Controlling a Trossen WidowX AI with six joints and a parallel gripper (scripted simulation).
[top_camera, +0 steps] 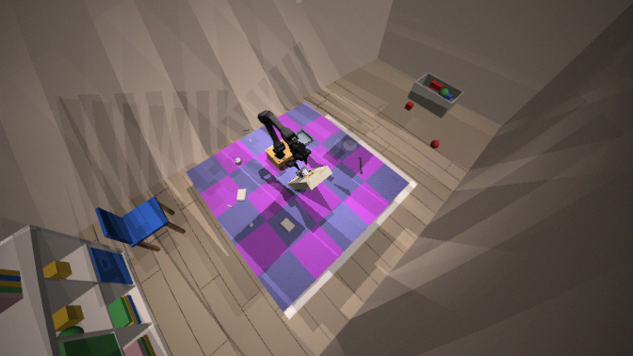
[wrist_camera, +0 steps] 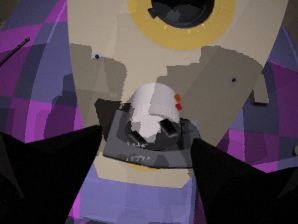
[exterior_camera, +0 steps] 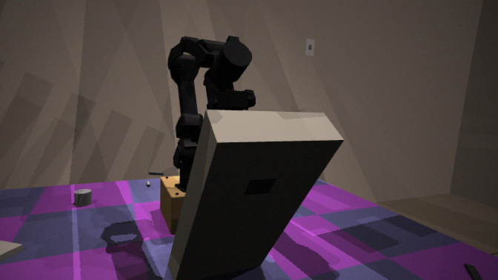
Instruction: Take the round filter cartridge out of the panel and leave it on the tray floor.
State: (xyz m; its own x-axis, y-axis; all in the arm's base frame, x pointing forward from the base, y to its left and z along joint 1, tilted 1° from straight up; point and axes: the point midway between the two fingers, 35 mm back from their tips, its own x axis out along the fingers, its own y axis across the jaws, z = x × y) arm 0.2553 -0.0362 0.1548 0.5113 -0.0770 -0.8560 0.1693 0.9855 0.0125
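Right now the round grey filter cartridge is 2 cm ahead of my gripper tip, 1 cm to the right of it and 3 cm below it. Round my gripper tip: tan service panel 6 cm ahead, 2 cm to the right, 5 cm below; then grey tray 29 cm behind, 33 cm to the left, 21 cm below.
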